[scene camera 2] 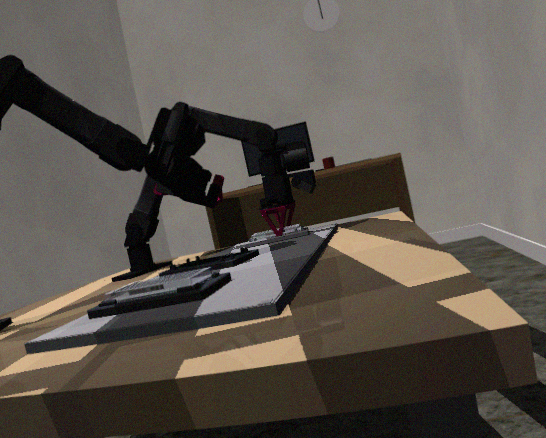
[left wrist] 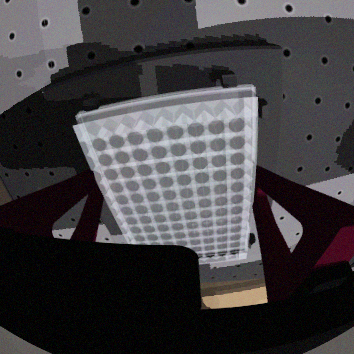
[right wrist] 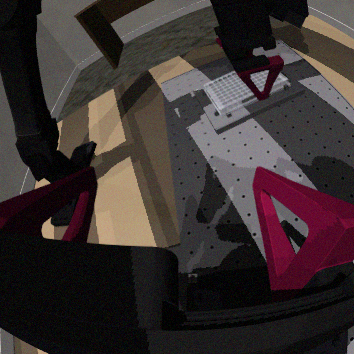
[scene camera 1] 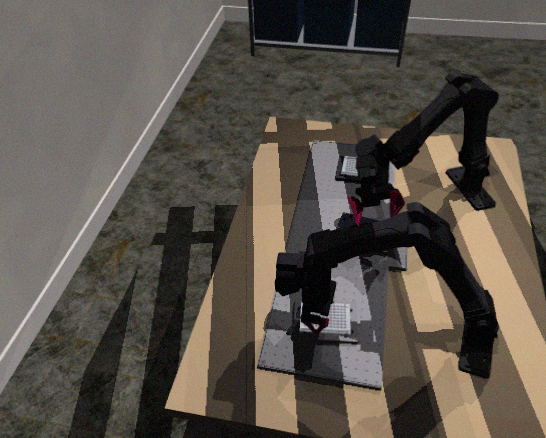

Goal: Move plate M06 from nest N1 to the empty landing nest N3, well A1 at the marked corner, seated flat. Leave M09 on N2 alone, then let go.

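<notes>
Plate M06 (scene camera 1: 340, 317) (scene camera 2: 297, 228) (left wrist: 200, 175) (right wrist: 225, 92), a clear-white well plate, is at its grey nest (right wrist: 220, 121); whether it is lifted slightly is unclear. My left gripper (scene camera 1: 316, 325) (scene camera 2: 279, 230) (left wrist: 176, 173) (right wrist: 253, 83) is shut on it, fingers against its two long sides. Plate M09 (scene camera 1: 349, 166) (scene camera 2: 165, 285) sits on a dark nest (scene camera 2: 95, 312). An empty dark nest (scene camera 2: 225, 260) lies between the plates, partly hidden by the arms. My right gripper (scene camera 1: 377, 210) (scene camera 2: 188, 192) (right wrist: 174, 175) is open and empty, raised over the middle. Labels and the corner mark are unreadable.
The nests stand on a grey perforated board (scene camera 1: 365, 372) (scene camera 2: 250, 307) on a wooden table (scene camera 1: 230, 370) (scene camera 2: 400, 340). The left forearm passes close in front of the right gripper in scene camera 1. Striped shadows cross the board and table.
</notes>
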